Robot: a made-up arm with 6 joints.
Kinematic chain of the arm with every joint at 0, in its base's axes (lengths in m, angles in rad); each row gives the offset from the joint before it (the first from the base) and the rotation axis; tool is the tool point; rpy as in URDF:
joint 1: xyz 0 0 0.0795 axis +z
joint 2: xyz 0 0 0 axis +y
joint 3: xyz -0.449 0 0.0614 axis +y
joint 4: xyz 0.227 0 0.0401 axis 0.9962 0 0.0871
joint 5: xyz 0 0 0 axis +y
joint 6: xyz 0.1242 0 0.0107 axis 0.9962 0 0.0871
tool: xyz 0 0 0 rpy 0 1.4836 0
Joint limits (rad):
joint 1: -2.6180..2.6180
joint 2: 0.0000..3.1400
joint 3: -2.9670..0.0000
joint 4: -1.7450..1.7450
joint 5: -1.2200..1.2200
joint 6: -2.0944..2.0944
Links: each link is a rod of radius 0.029 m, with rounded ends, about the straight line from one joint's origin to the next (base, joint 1, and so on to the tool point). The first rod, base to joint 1, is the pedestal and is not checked.
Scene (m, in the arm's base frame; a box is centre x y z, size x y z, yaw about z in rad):
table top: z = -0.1
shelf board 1: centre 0.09 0.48 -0 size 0.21 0.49 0.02 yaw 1.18
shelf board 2: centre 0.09 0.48 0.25 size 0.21 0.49 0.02 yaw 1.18
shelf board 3: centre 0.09 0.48 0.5 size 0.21 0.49 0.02 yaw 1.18
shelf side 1: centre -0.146 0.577 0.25 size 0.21 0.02 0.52 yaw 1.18
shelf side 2: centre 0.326 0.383 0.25 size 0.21 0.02 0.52 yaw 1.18
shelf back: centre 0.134 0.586 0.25 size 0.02 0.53 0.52 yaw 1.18
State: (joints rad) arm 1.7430 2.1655 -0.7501 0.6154 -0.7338 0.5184
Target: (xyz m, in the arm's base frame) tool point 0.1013 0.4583 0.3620
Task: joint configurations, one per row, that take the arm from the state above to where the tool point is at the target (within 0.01 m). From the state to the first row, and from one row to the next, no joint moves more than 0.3 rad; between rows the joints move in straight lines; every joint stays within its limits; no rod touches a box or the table.
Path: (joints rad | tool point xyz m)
1: 1.8407 2.1004 -0.5809 0.6177 -0.6782 0.5184 | -0.0652 0.4053 0.1239
2: 1.9384 2.0353 -0.4116 0.6201 -0.6225 0.5184 | -0.0852 0.3386 0.1253
3: 1.8611 1.8011 -0.4272 0.6222 -0.6537 0.5184 | -0.0530 0.3315 0.2100
4: 1.7837 1.5668 -0.4429 0.6243 -0.6848 0.5184 | -0.0180 0.3010 0.2907
5: 1.7064 1.3326 -0.4585 0.6265 -0.7160 0.5184 | 0.0145 0.2477 0.3620
6: 1.5883 1.5761 -0.7287 0.6257 -0.7829 0.5184 | 0.0452 0.3581 0.3752
7: 1.4701 1.8196 -0.9989 0.6248 -0.8498 0.5184 | 0.1013 0.4583 0.3620

